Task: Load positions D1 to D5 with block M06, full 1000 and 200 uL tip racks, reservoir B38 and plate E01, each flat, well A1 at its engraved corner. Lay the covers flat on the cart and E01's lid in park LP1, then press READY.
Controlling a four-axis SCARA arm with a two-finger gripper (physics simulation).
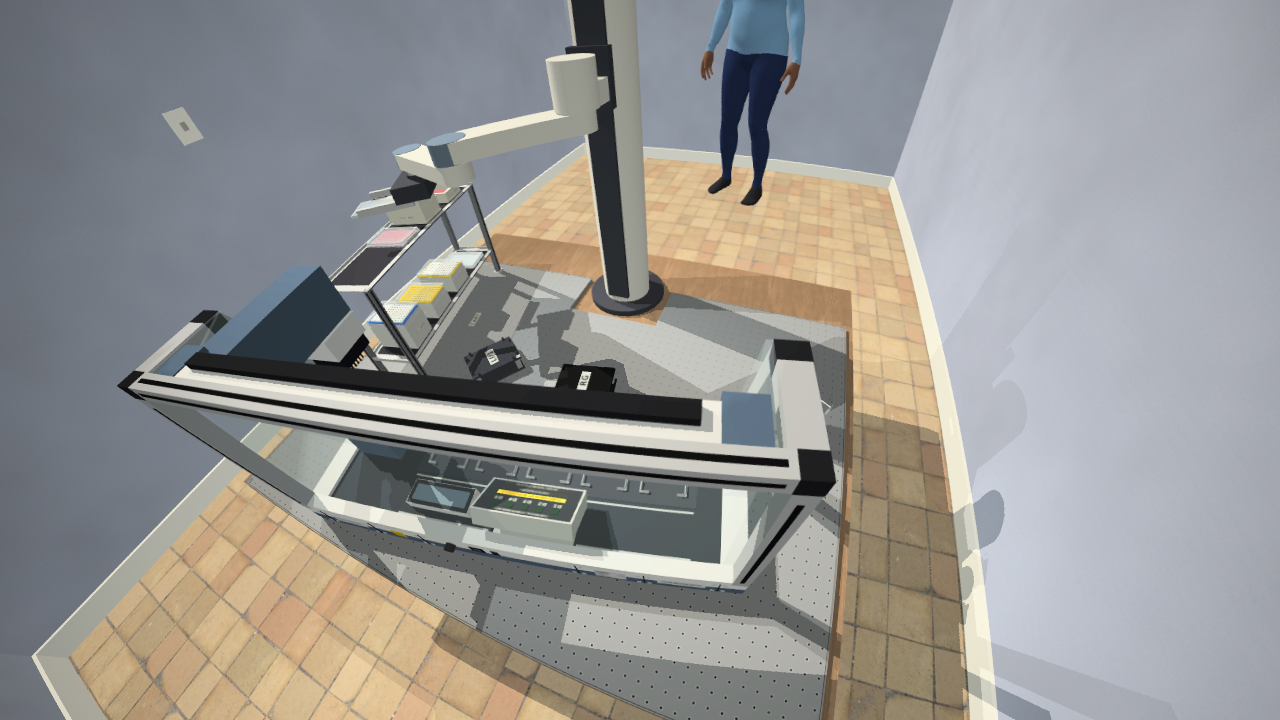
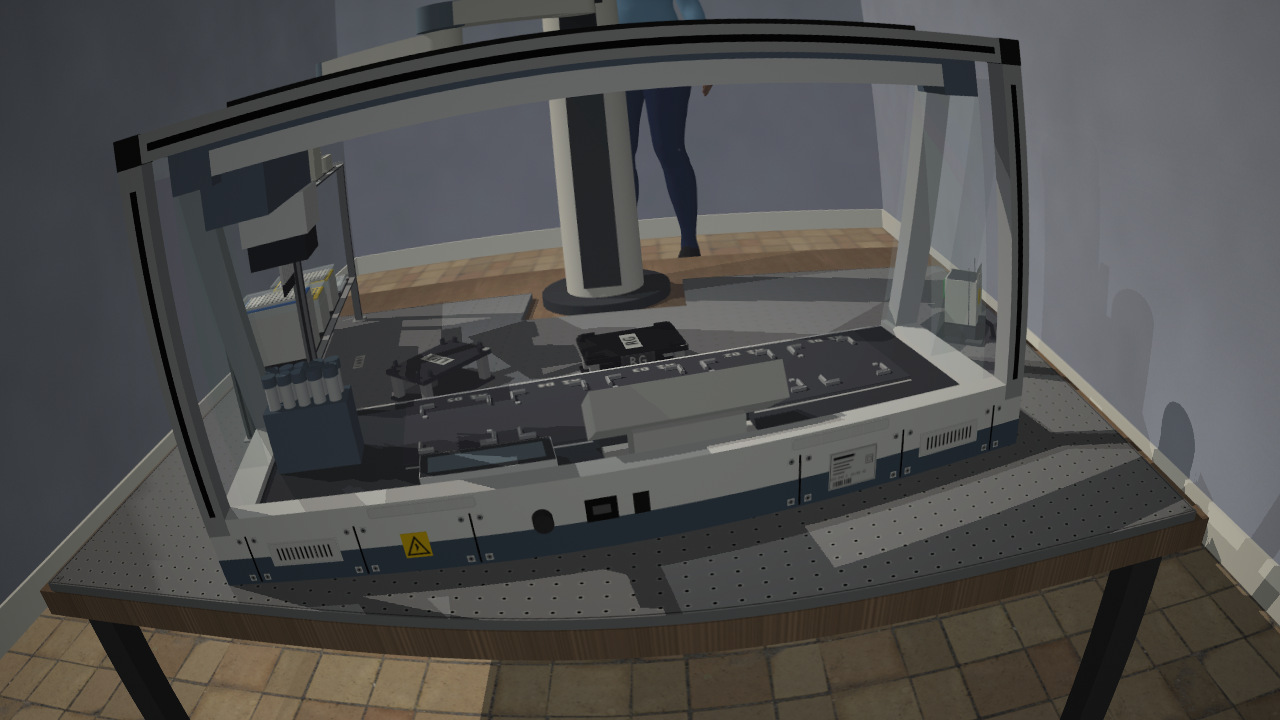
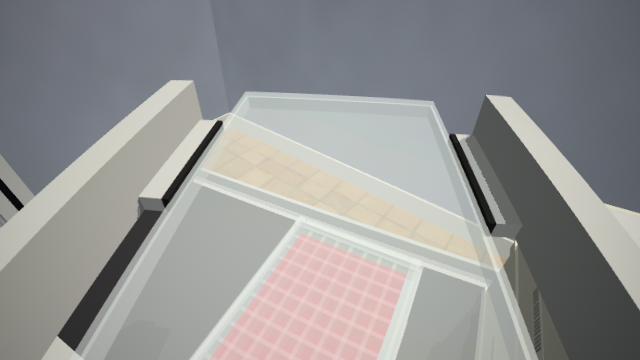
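Observation:
My gripper [image 1: 377, 198] [image 3: 334, 111] is shut on a clear cover [image 3: 340, 130], its black pads against the two long sides. It is above the cart [image 1: 481, 223]. Through the cover a plate with pink wells [image 3: 320, 290] shows below, turned relative to the cover. A pink-topped plate [image 1: 393, 235] lies on the cart's top shelf. On the lower shelf stand a blue-edged tip rack [image 1: 393, 317] [image 2: 279, 308] and a yellow tip rack [image 1: 423, 294]. The deck [image 2: 859, 362] has corner brackets. Labels on the plates are not readable. The READY button cannot be made out.
The enclosure's top beam [image 1: 447, 402] [image 2: 572, 44] spans the deck. A blue pipetting head [image 1: 277, 317] hangs at the left. Two dark stands, one on legs [image 1: 497, 358] [image 2: 438, 360] and one marked RG [image 1: 586, 378] [image 2: 631, 342], are behind the deck. A person [image 1: 760, 89] stands at the back.

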